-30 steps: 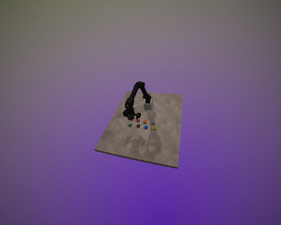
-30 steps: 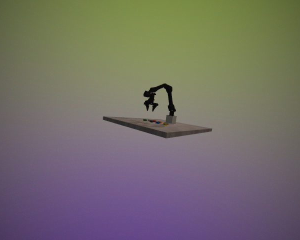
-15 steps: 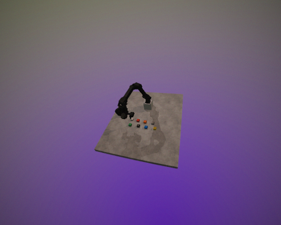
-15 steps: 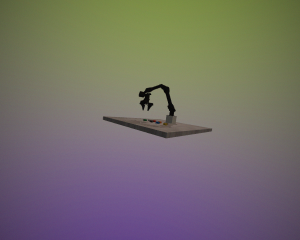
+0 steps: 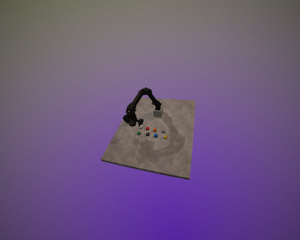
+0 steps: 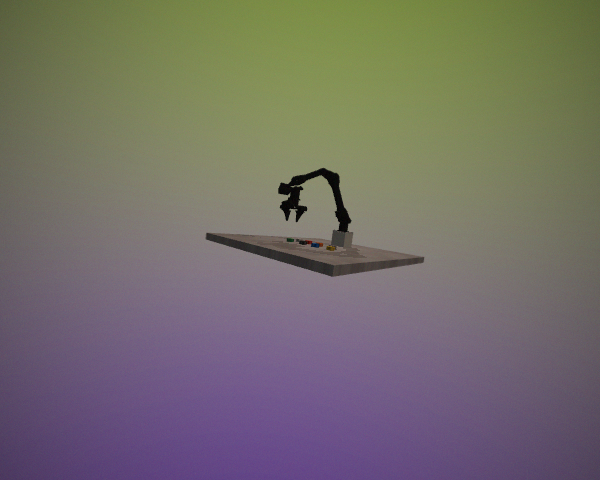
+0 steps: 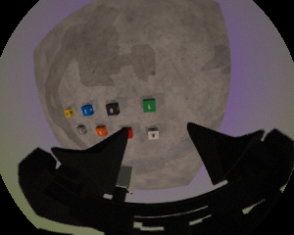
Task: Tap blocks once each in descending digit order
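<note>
My gripper tip is now 120 mm above the white block and 90 mm past it. From my gripper tip the other things lie so: red block (120 mm below, 90 mm to the left, 80 mm behind); green block (120 mm below, 10 mm to the left); black block (120 mm to the left, 120 mm below).
</note>
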